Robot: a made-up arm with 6 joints.
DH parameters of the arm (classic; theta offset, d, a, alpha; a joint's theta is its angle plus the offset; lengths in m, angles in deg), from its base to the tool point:
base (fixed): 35.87 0 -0.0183 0
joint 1: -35.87 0.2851 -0.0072 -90
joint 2: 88.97 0 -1.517 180
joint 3: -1.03 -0.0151 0.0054 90
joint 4: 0 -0.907 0.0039 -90
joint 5: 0 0.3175 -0.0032 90
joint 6: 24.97 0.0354 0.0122 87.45
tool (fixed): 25.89 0.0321 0 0
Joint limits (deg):
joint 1: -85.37..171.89
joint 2: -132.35..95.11
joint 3: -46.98..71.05
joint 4: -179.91..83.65
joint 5: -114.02..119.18
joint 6: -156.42..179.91
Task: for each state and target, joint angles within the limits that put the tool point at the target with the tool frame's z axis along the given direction. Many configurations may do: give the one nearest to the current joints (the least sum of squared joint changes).
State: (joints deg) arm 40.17 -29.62 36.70 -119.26 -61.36 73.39
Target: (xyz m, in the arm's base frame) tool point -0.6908 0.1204 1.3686 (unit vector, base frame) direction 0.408 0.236 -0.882
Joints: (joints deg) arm -6.73 -70.01 -10.22 -100.66 -72.40 119.10
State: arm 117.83 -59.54 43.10 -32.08 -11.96 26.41
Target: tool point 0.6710 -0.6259 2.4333 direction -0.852 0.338 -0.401
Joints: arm 119.80 -30.95 69.17 -13.31 -31.99 40.82
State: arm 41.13 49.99 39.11 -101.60 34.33 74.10
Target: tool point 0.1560 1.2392 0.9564 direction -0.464 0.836 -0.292
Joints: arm 74.79 25.20 -4.18 -107.58 50.82 72.14
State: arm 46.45 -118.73 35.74 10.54 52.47 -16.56
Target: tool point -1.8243 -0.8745 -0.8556 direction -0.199 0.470 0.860
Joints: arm 18.27 -132.35 46.16 31.98 13.45 2.52
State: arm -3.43 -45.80 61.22 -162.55 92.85 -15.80
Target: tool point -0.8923 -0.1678 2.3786 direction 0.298 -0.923 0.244
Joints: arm 30.21 -38.13 45.67 -167.78 94.80 -12.41
